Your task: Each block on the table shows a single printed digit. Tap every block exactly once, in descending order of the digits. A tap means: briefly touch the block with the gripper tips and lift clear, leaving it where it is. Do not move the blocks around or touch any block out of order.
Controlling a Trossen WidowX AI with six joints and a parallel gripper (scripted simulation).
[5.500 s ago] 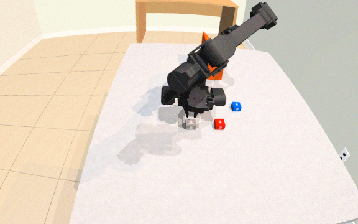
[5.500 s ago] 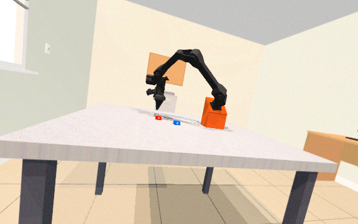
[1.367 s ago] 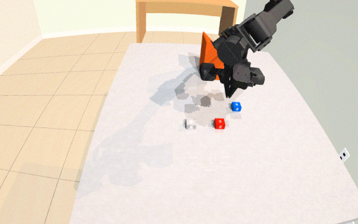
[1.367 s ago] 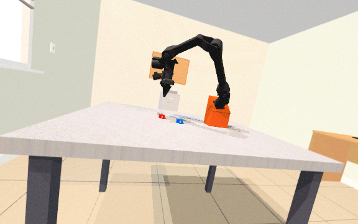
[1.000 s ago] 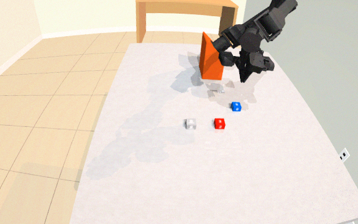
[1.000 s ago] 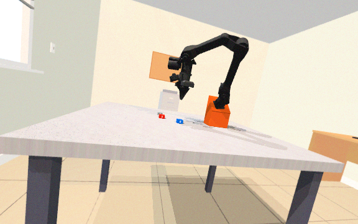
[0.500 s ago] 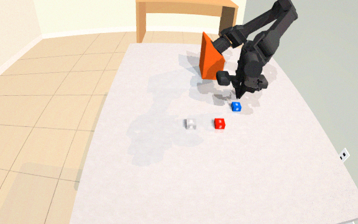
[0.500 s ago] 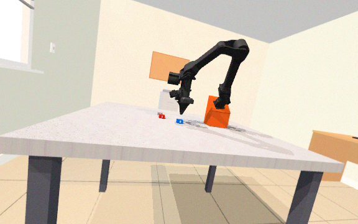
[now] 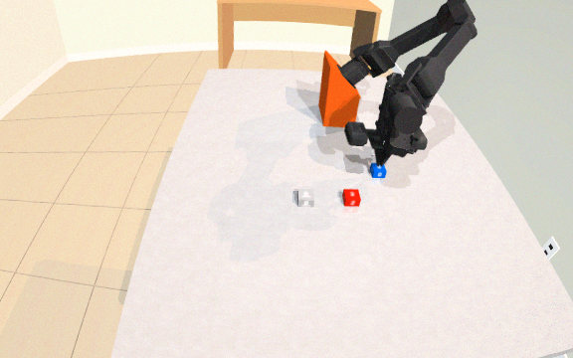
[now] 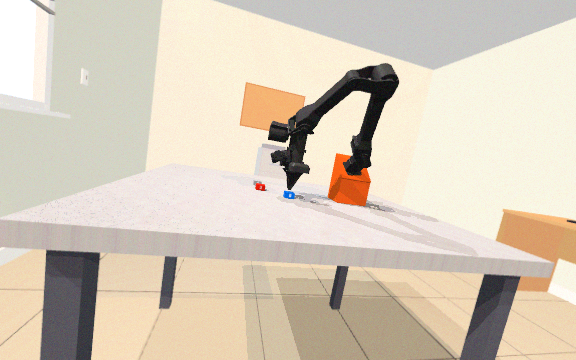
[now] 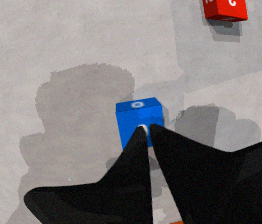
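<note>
Now: the blue block 20 mm below my gripper tip. Also, from my gripper tip: red block 80 mm ahead, 90 mm to the right, 20 mm below; then white-grey block 70 mm ahead, 190 mm to the right, 20 mm below.
</note>
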